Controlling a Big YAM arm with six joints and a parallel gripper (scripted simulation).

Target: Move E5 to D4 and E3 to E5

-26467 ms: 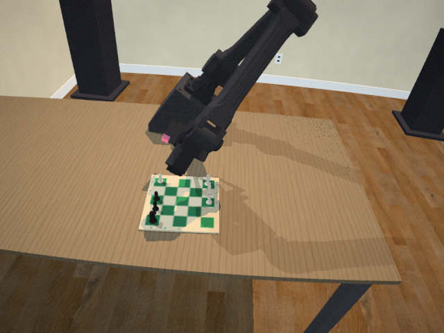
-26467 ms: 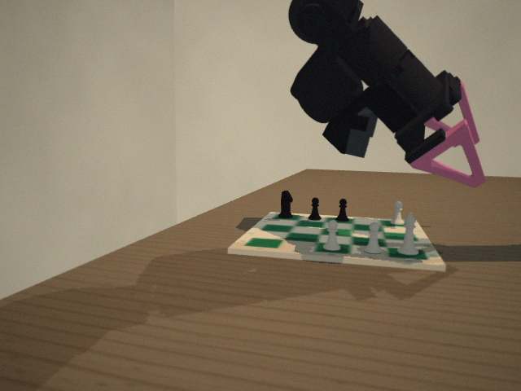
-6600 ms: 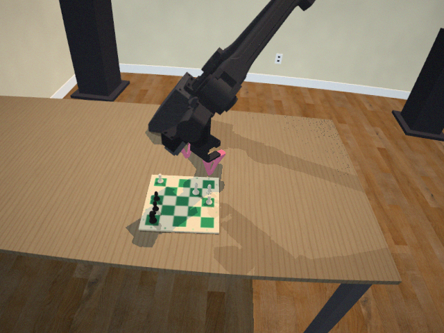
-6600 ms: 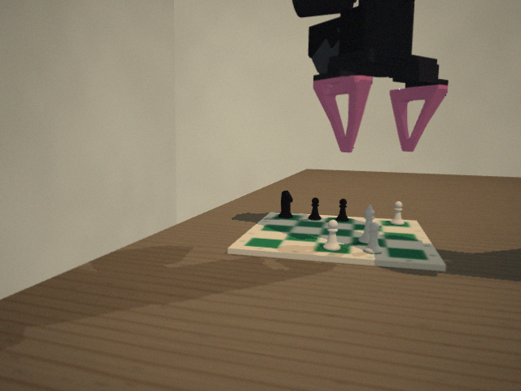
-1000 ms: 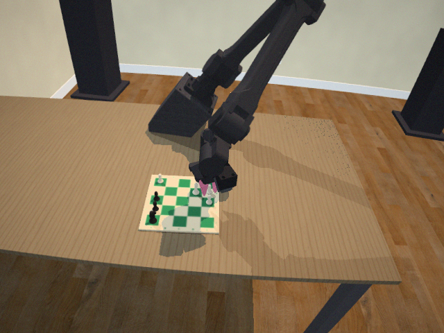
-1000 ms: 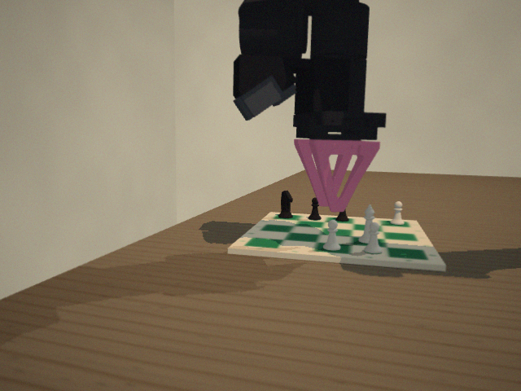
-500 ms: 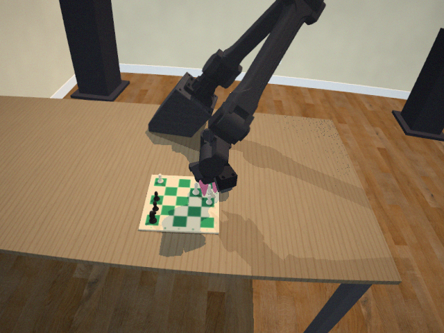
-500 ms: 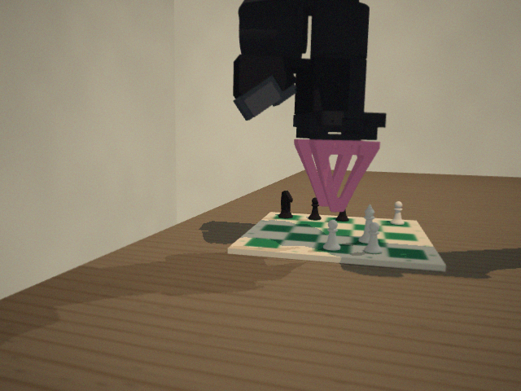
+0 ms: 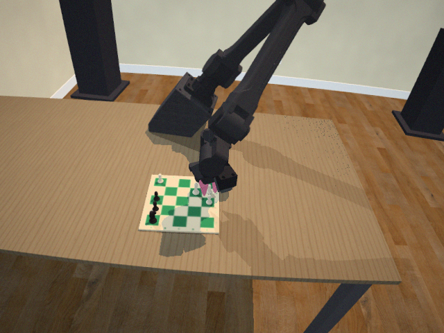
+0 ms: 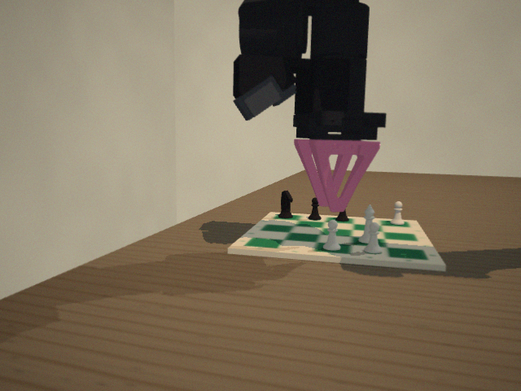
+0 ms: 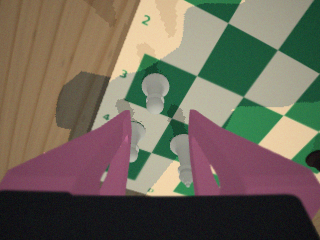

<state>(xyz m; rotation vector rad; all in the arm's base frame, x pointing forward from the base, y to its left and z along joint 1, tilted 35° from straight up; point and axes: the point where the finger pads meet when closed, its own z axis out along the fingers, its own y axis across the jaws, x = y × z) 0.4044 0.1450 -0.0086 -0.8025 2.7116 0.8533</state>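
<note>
Right now my hand is 30 mm past the white bishop, 40 mm to the left of it and 30 mm above it. From my hand the other things lie so: black knight: 100 mm ahead, 140 mm to the right, 40 mm below; cream chessboard: 10 mm ahead, 80 mm to the right, 50 mm below.
</note>
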